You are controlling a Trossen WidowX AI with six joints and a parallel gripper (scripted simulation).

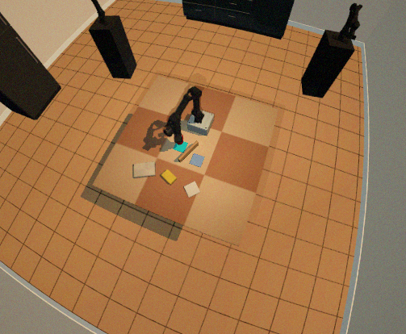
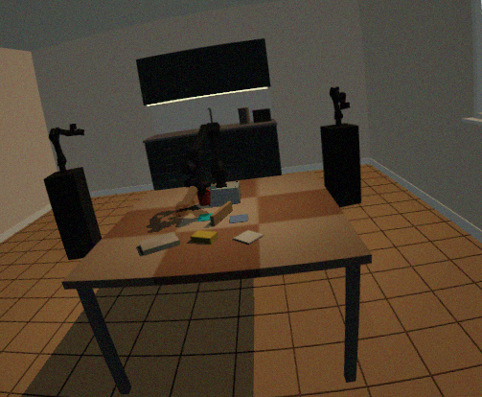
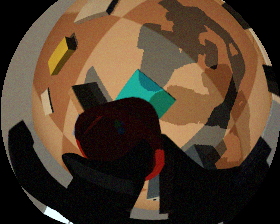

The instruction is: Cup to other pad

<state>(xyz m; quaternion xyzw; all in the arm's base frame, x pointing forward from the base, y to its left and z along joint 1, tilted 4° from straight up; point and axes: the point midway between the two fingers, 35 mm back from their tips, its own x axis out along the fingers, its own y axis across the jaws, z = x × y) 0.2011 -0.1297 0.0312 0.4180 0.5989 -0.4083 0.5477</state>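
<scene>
Now: the teal pad 120 mm below my gripper tip, 30 mm ahead of it and 10 mm to the left of it. The rest, counted from my gripper tip: pale blue pad (170 mm to the left, 140 mm ahead, 120 mm below); then red cup (30 mm ahead, 10 mm to the left); then wooden bar (100 mm below, 90 mm to the left, 80 mm ahead).
</scene>
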